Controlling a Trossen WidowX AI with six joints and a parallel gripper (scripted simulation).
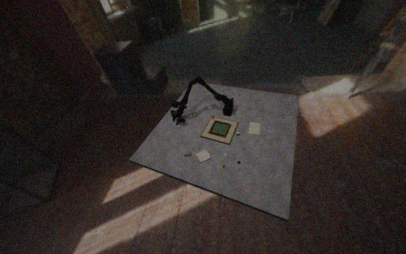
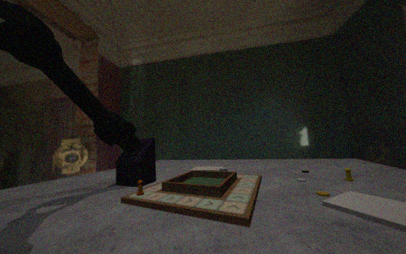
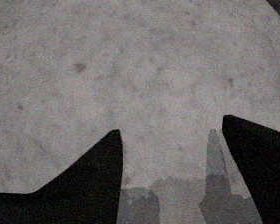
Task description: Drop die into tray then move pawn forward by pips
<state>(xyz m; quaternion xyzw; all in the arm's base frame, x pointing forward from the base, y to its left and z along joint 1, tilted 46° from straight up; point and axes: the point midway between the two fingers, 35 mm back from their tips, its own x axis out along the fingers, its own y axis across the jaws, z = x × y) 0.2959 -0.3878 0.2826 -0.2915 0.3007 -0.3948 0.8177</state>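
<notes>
Now: gripper tip 650 mm to the right of the grey die and 30 mm past it. From my gripper tip the other things lie so: white card (780 mm to the left, 150 mm behind, 10 mm below); yellow pawn (630 mm to the left, 330 mm ahead, 10 mm above); green dice tray (480 mm to the left, 40 mm behind).
</notes>
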